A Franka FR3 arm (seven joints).
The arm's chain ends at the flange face. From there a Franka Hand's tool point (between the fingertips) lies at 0.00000 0.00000 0.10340 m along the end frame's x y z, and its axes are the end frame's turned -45 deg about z.
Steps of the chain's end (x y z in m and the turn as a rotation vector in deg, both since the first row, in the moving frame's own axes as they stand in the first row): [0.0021, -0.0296, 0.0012, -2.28, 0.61, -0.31]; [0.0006, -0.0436, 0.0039, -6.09, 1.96, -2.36]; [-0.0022, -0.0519, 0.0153, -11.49, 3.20, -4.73]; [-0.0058, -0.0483, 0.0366, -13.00, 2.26, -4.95]
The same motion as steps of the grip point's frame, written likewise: [0.0203, -0.0158, 0.0011, -2.04, -1.18, -0.31]; [0.0262, -0.0200, 0.0033, -5.69, -2.92, -2.36]; [0.0254, -0.0192, 0.0131, -10.39, -5.86, -4.73]; [0.0173, -0.0184, 0.0339, -10.79, -7.59, -4.95]
